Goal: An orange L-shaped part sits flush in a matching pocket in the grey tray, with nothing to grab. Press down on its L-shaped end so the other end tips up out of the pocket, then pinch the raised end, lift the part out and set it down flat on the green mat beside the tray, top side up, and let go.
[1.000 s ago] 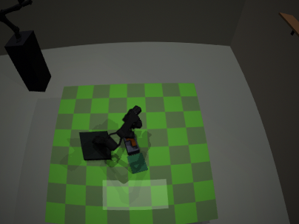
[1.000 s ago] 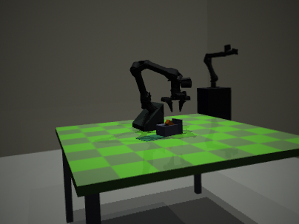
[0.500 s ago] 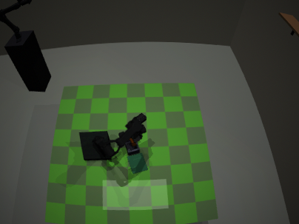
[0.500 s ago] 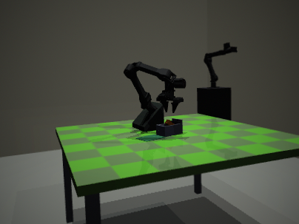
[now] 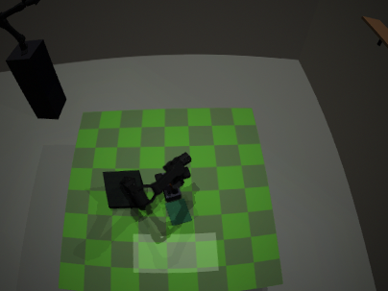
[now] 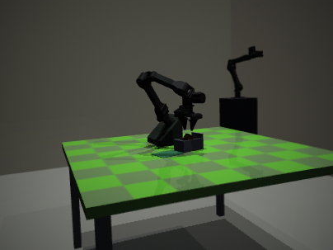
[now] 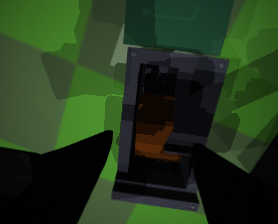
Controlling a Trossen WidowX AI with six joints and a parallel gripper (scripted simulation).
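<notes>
Now: gripper tip 70 mm above the orange L-shaped part, 30 mm to the right of it and 30 mm past it. The rest, counted from my gripper tip: green mat: 140 mm to the right, 130 mm below, 40 mm ahead.
</notes>
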